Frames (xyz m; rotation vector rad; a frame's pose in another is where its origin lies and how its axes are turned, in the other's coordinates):
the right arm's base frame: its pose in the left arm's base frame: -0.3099 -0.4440 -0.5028 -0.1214 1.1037 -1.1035
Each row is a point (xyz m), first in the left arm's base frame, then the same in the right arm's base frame.
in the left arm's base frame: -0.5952 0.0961 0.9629
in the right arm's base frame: -1.3670 -0.7539 0.2905
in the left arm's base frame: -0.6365 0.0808 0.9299
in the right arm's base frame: -1.3344 -0.7695 0.2490
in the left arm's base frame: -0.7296 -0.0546 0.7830
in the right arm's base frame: -1.1370 -0.8137 0.1614
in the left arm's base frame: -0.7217 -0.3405 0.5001
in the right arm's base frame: -0.7358 -0.7897 0.1452
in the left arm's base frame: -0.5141 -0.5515 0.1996
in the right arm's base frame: -0.3777 -0.5883 0.2407
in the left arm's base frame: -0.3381 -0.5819 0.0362
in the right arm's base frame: -0.2463 -0.3955 0.3053
